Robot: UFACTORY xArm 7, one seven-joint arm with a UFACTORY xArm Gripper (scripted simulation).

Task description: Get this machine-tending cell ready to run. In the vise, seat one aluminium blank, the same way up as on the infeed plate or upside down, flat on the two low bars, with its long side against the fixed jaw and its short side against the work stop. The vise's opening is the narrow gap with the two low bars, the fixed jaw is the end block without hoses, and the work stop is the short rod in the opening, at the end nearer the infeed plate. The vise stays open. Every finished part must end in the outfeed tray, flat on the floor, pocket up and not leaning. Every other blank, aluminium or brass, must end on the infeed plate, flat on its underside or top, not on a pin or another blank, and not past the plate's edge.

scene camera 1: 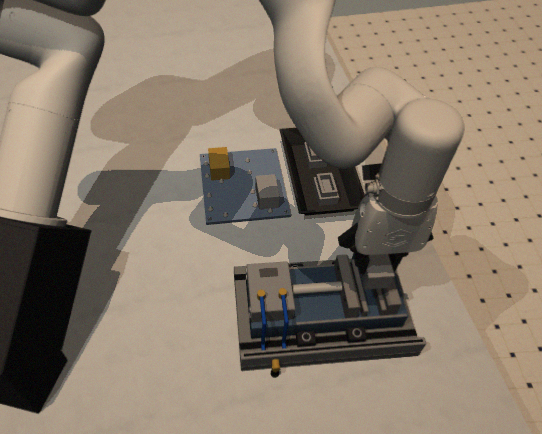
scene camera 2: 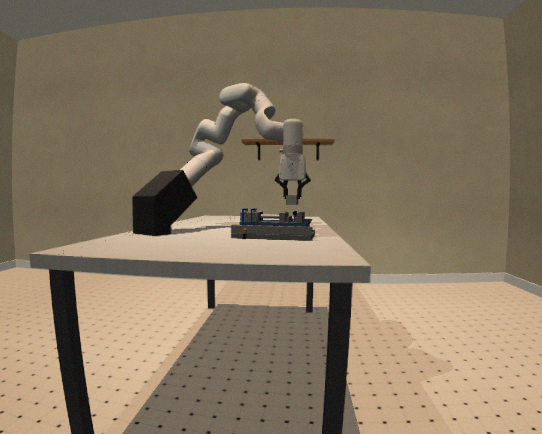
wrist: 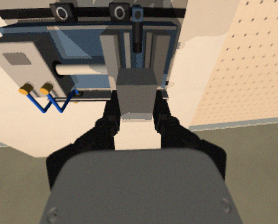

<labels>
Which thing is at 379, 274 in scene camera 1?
An aluminium blank.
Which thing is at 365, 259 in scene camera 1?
My gripper.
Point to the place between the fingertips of my gripper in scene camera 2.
292, 199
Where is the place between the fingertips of my gripper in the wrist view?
136, 98
</labels>
